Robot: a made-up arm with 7 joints. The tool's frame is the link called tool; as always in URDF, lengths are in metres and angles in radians.
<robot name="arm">
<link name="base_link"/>
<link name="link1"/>
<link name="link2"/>
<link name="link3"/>
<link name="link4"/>
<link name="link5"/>
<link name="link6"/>
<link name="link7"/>
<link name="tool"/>
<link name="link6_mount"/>
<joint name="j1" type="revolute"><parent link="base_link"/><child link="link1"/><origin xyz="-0.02 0.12 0.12" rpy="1.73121 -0.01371 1.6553"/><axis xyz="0 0 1"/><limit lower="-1.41" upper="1.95"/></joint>
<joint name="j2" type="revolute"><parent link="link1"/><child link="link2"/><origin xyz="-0.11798 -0.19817 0.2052" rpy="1.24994 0.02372 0.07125"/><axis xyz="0 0 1"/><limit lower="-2.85" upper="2.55"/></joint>
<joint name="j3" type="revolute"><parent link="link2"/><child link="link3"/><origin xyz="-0.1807 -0.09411 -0.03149" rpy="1.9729 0.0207 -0.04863"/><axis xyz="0 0 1"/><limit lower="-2.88" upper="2.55"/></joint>
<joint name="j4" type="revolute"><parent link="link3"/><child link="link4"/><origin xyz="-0.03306 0.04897 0.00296" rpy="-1.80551 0.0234 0.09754"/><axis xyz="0 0 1"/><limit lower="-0.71" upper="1.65"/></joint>
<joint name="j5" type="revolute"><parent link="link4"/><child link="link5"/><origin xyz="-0.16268 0.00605 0.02" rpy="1.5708 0 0.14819"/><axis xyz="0 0 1"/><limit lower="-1.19" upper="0.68"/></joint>
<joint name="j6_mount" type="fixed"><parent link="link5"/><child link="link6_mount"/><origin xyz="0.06 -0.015 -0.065"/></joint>
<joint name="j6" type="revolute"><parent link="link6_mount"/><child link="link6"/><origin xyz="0.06 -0.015 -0.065" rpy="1.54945 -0.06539 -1.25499"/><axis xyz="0 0 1"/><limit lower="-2.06" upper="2.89"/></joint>
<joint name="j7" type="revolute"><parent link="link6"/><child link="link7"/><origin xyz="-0.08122 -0.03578 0.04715" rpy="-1.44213 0.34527 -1.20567"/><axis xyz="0 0 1"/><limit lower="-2.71" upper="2.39"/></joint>
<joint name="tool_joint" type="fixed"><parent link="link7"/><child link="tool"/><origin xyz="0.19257 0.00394 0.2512" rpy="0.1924 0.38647 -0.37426"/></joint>
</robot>
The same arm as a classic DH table. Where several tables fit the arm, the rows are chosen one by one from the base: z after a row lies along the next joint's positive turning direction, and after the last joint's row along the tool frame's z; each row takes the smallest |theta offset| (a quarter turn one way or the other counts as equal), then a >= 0, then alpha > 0; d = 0 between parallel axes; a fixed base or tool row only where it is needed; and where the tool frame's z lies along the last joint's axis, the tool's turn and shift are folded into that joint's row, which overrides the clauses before.
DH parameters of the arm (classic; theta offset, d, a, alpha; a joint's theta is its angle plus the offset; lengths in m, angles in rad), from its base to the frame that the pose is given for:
base (fixed): -1.4841 0.1185 -0.1213 -1.7312
j1: 0.093 0.133 0.1333 -1.25
j2: -0.0824 0.2112 0.175 -1.9728
j3: 0.0806 0.1288 0.0278 1.8054
j4: 0.1722 0.0736 0.16 -1.5708
j5: -1.2564 -0.1578 -0.0656 -1.5495
j6: -1.1841 -0.047 -0.0083 1.4497
j7: 1.0674 -0.1084 -0.1474 -0.4295
tool (fixed): 2.0101 0.2976 0 0
Joint limits (rad, base to tool): -1.41..1.95 -2.85..2.55 -2.88..2.55 -0.71..1.65 -1.19..0.68 -2.06..2.89 -2.71..2.39

